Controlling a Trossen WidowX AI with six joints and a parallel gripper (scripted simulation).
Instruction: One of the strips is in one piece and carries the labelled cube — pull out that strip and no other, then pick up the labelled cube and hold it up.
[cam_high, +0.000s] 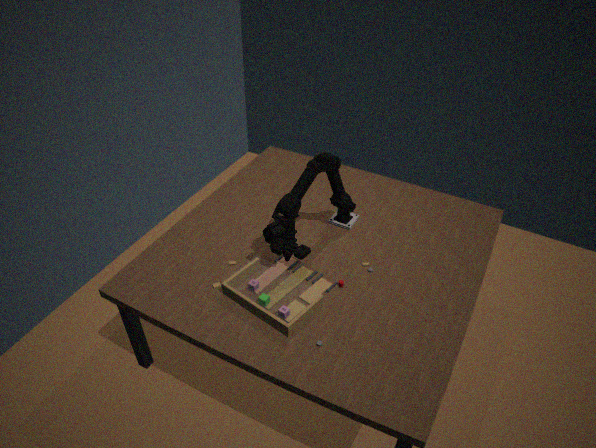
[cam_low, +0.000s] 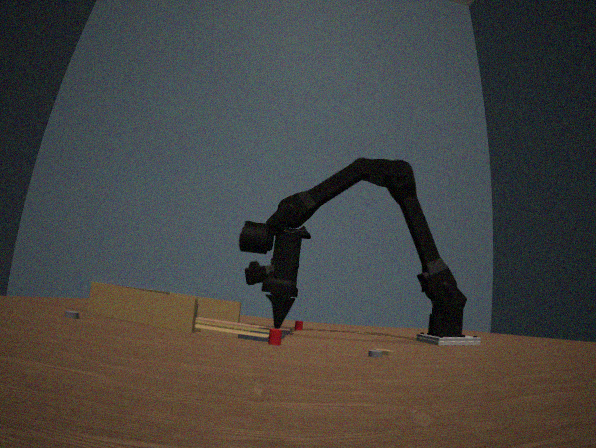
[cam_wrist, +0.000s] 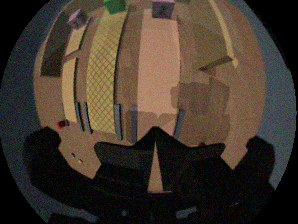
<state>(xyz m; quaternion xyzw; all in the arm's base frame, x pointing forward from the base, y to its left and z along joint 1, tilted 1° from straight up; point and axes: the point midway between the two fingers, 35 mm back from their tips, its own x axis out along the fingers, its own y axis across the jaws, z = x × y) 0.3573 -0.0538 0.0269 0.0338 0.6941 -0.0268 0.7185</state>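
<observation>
My gripper tip is 90 mm short of the pink strip and 10 mm to the left of it.
</observation>
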